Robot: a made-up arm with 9 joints.
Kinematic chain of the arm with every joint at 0, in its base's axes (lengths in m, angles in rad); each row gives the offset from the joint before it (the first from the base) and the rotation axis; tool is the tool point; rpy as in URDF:
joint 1: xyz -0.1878 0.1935 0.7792 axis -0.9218 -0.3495 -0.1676
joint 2: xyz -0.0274 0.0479 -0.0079 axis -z
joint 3: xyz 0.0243 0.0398 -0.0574 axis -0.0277 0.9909 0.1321
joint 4: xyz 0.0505 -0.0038 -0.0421 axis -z
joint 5: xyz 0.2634 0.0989 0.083 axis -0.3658 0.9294 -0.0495
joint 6: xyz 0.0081 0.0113 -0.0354 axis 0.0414 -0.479 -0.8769
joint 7: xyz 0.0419 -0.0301 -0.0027 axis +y
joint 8: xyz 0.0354 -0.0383 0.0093 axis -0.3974 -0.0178 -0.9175
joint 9: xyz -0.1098 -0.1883 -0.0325 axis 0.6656 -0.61 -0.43
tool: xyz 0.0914 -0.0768 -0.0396 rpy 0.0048 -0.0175 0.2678
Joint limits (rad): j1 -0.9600..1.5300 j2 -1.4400..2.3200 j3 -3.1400..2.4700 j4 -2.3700..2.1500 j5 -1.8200..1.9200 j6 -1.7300..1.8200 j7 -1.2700..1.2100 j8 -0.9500..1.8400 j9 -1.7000..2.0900
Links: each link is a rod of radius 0.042 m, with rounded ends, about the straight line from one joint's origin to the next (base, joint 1, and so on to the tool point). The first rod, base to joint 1, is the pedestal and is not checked.
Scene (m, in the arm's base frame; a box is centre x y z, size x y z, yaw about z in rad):
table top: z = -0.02
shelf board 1: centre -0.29 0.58 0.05 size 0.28 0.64 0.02 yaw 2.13
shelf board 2: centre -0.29 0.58 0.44 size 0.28 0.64 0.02 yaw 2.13
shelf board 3: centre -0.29 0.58 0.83 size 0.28 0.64 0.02 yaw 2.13
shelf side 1: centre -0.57 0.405 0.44 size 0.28 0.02 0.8 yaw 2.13
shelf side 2: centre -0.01 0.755 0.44 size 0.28 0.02 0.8 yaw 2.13
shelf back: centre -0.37 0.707 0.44 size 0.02 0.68 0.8 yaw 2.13
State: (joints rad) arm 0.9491 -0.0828 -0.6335 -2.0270 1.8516 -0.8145 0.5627 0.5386 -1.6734
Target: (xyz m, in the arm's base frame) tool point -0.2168 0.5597 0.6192
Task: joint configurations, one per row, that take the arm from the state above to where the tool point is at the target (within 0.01 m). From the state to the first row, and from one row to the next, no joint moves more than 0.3 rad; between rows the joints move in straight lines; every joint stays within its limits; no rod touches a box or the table.
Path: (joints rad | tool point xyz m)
1: 0.9755 -0.0072 -0.6202 -2.1128 1.6168 -0.7617 0.4040 0.5599 -1.6800 | -0.0179 0.4689 0.4487
2: 1.0020 0.0685 -0.6068 -2.1985 1.3819 -0.7088 0.2454 0.5812 -1.6867 | -0.0152 0.4499 0.4456
3: 1.0284 0.1441 -0.5935 -2.2842 1.1471 -0.6560 0.0867 0.6026 -1.6934 | -0.0062 0.4250 0.4513
4: 1.0549 0.2197 -0.5801 -2.3700 0.9123 -0.6031 -0.0719 0.6239 -1.7000 | 0.0094 0.3920 0.4610
5: 1.1232 0.1345 -0.5497 -2.2463 0.9019 -0.3483 -0.2239 0.8419 -1.7000 | -0.0501 0.4151 0.5403
6: 1.1916 0.0493 -0.5194 -2.1225 0.8915 -0.0934 -0.3759 1.0600 -1.7000 | -0.1043 0.3799 0.6192
7: 0.9709 -0.0162 -0.5638 -2.0774 1.1182 -0.1679 -0.1960 0.9627 -1.7000 | -0.1645 0.4780 0.6081
8: 0.7502 -0.0816 -0.6082 -2.0323 1.3450 -0.2424 -0.0161 0.8655 -1.7000 | -0.2168 0.5597 0.6192

